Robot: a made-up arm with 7 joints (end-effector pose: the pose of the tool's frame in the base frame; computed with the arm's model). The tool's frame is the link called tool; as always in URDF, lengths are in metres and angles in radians. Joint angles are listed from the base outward.
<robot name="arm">
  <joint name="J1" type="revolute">
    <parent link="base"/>
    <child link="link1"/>
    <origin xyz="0 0 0.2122"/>
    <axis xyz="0 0 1"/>
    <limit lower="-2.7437" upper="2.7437"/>
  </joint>
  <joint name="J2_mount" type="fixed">
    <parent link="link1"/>
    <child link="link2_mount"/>
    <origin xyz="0 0 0"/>
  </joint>
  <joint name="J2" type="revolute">
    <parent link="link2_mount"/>
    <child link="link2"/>
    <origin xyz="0 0 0"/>
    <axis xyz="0 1 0"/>
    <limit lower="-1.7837" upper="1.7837"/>
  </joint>
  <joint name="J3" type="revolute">
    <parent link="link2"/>
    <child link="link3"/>
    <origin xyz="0 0 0.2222"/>
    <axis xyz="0 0 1"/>
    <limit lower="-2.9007" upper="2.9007"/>
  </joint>
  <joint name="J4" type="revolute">
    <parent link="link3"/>
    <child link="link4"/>
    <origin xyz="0.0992 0 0"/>
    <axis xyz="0 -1 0"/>
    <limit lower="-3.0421" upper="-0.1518"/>
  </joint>
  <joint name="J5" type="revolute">
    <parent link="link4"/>
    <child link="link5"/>
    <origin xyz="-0.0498 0 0.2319"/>
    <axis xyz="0 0 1"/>
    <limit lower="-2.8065" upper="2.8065"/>
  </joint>
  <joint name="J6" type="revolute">
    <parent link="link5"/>
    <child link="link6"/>
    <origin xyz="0 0 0"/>
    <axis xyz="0 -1 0"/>
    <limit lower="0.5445" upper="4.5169"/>
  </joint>
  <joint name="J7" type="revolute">
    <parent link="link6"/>
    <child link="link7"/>
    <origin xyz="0.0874 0 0"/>
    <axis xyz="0 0 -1"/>
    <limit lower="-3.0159" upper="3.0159"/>
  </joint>
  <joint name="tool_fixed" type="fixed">
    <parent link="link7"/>
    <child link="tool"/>
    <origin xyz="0 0 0" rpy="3.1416 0 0"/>
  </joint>
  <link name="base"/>
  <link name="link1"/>
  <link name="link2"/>
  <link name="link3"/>
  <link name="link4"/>
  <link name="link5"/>
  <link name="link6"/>
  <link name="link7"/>
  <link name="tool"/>
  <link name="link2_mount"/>
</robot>
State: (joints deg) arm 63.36 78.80 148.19 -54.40 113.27 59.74 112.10
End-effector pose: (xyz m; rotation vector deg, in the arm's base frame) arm 0.0603 0.4080 0.5801 -65.92 90.79 -89.95
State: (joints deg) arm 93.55 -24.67 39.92 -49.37 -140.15 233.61 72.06
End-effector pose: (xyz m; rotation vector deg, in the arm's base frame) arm -0.1628 -0.0193 0.5766 68.78 -73.25 -91.27
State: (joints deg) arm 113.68 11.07 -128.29 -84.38 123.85 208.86 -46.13
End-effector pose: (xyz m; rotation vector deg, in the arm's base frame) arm 0.2412 -0.0865 0.4993 -64.86 93.89 -108.37
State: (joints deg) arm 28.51 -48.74 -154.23 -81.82 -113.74 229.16 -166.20
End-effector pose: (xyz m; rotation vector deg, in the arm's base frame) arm -0.2258 -0.3046 0.2332 18.25 124.49 -70.48
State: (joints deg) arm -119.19 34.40 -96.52 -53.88 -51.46 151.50 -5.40
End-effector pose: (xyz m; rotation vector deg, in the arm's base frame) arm -0.3732 -0.1190 0.5768 22.78 -69.34 -111.83
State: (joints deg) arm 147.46 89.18 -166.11 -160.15 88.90 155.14 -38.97
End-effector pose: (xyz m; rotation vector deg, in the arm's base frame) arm 0.0035 -0.0255 0.4627 -100.08 29.15 -121.71
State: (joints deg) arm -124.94 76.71 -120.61 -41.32 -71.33 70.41 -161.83
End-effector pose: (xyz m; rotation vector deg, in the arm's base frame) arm -0.4320 -0.2277 0.4839 -2.28 50.31 30.52
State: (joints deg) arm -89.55 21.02 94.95 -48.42 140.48 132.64 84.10
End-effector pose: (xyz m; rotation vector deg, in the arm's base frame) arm 0.3213 -0.1582 0.6024 -4.05 8.78 63.24
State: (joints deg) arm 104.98 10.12 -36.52 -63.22 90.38 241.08 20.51
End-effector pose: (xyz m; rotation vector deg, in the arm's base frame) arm 0.1038 0.2399 0.5174 -40.81 66.67 -41.06
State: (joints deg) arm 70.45 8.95 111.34 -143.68 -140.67 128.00 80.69
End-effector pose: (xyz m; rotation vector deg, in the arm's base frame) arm -0.2830 -0.0436 0.2181 37.89 -101.54 -68.33
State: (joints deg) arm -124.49 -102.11 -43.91 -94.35 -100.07 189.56 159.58
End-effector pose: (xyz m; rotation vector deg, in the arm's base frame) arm 0.0356 0.3341 0.4437 -40.77 8.94 117.11
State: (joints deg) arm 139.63 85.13 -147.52 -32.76 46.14 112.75 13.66
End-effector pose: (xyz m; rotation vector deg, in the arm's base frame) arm -0.3275 0.3972 0.4435 73.15 79.85 142.83
